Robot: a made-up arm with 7 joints. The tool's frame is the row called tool.
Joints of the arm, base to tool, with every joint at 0 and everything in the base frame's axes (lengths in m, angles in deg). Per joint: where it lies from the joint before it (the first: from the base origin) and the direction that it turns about. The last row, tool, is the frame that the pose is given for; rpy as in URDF.
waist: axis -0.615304 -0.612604 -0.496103 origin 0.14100 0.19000 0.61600
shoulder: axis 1 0 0 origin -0.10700 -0.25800 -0.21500
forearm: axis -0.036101 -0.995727 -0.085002 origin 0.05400 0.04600 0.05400
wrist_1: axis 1 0 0 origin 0.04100 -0.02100 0.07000
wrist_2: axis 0 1 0 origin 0.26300 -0.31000 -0.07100
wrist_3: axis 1 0 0 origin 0.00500 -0.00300 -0.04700
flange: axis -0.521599 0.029 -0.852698 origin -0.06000 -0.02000 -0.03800
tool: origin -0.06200 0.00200 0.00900 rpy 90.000 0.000 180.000
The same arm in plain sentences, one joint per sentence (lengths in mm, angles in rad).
The arm has seven revolute joints in a row. What follows holds with every joint at zero, and every direction is one of the base frame's. The first joint lies 141 mm along +x and 190 mm along +y and 616 mm along +z from the base frame's origin and turns about the direction (-0.615304, -0.612604, -0.496103). The second joint lies 107 mm along -x and 258 mm along -y and 215 mm along -z from the first joint and turns about +x. The third joint lies 54 mm along +x and 46 mm along +y and 54 mm along +z from the second joint and turns about the direction (-0.036101, -0.995727, -0.085002). The fourth joint lies 41 mm along +x and 21 mm along -y and 70 mm along +z from the third joint and turns about +x. The fifth joint lies 263 mm along +x and 310 mm along -y and 71 mm along -z from the fourth joint and turns about +y. The sixth joint lies 5 mm along +x and 3 mm along -y and 47 mm along -z from the fifth joint and turns about +x. The seventh joint lies 60 mm along -x and 20 mm along -y and 38 mm along -z from the sixth joint and turns about the direction (-0.521599, 0.029, -0.852698). The tool frame, which is the frame that the pose is given for, lies 62 mm along -x and 2 mm along +y and 9 mm along +z from the seventh joint; its axes are the base frame's turned by roll 1.5708, pitch 0 and yaw 3.1416 rad (as in URDF: about the fixed x, then y, then z).
